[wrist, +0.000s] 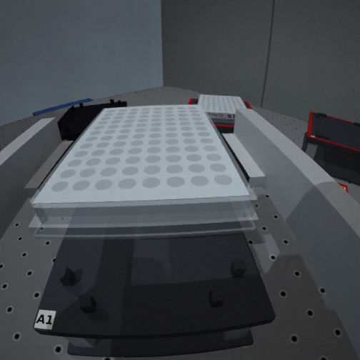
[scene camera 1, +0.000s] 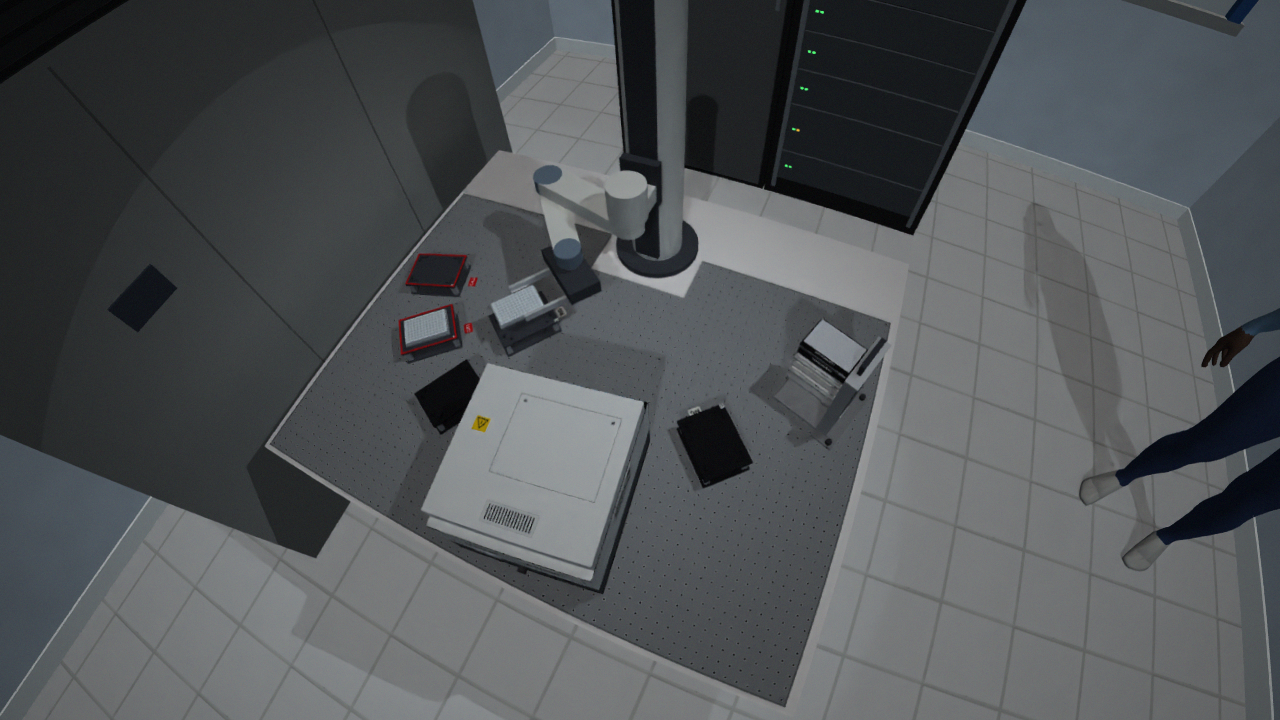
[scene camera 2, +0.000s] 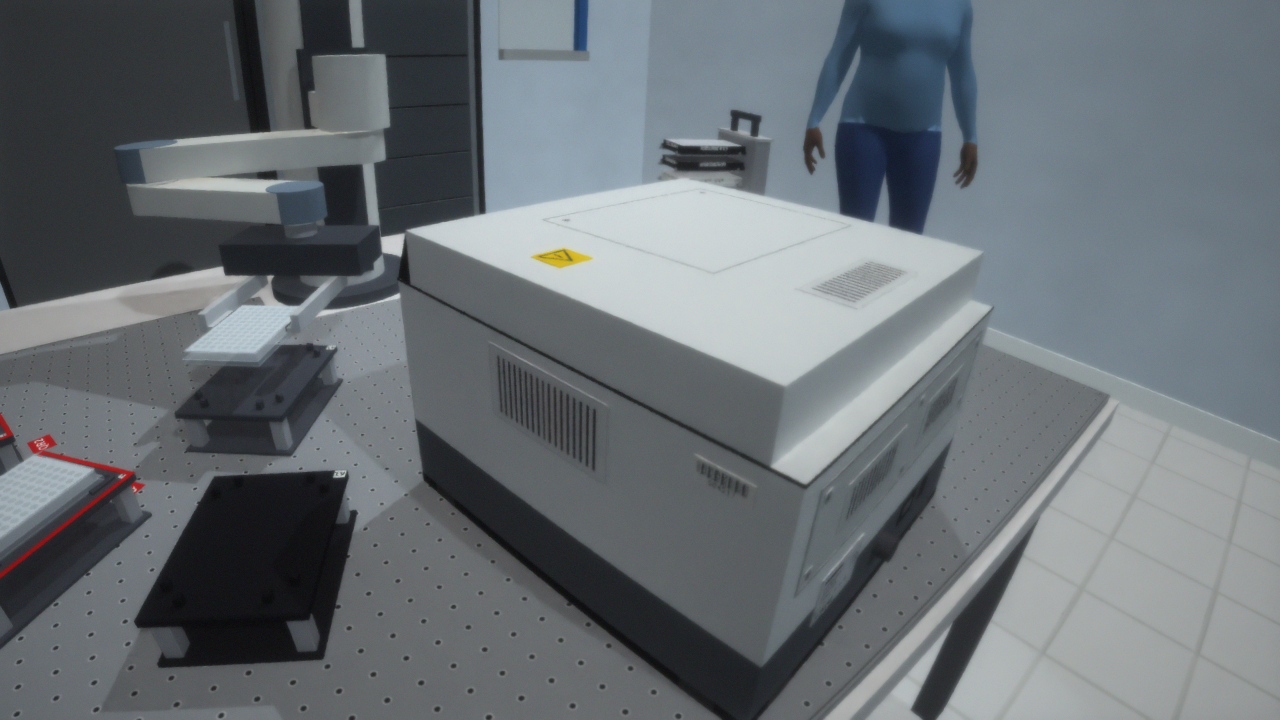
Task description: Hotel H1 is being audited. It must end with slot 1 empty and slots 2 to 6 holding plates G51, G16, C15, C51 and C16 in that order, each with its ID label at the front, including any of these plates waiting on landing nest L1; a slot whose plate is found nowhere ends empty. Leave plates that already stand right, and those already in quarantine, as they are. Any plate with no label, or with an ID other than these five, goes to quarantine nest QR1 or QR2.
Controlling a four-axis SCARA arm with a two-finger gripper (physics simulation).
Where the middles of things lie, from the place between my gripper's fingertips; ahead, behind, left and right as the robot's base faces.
My hand is 27 cm short of the landing nest L1 [scene camera 2: 251,538], 7 cm above it and 6 cm to the left of it. The rest, counted from my hand: black nest N6 [scene camera 1: 713,441]: 59 cm to the left, 13 cm ahead, 7 cm below; quarantine nest QR2 [scene camera 1: 435,269]: 35 cm to the right, 7 cm below, 5 cm behind; white instrument [scene camera 2: 733,571]: 38 cm ahead, 30 cm to the left, 1 cm below.
